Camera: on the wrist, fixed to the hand. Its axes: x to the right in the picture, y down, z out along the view.
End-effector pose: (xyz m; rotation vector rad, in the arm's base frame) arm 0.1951 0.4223 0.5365 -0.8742 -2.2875 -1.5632
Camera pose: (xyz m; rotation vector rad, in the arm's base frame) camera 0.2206 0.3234 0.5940 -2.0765 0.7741 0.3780
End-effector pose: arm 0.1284 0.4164 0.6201 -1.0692 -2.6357 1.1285
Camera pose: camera 0.2026 0.4834 0.6812 1.9681 -0.8726 -0.1419
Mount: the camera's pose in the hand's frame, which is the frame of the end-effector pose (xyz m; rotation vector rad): -0.0250 0.0343 -0.1092 0.0510 0.3590 -3.0723
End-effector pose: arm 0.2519 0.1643 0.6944 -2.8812 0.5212 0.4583
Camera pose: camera 0.2462 0.1158 0.8009 -0.6133 -2.7120 -0.5737
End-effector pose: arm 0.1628 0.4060 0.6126 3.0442 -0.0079 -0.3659
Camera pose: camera 0.1645 0.3803 0.7269 -0.1183 -2.8631 -0.2170
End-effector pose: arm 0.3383 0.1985 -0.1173 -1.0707 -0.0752 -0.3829
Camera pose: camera 0.3132 0.1250 -0.2050 -0.1672 1.1779 2.5854
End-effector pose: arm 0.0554 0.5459 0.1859 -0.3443 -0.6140 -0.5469
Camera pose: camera 0.1070 0.5330 0.0815 -0.9384 0.2012 2.5570
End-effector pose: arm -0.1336 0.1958 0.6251 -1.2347 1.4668 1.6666
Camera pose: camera -0.1262 0.0864 0.6664 -1.4687 -0.9448 -0.8015
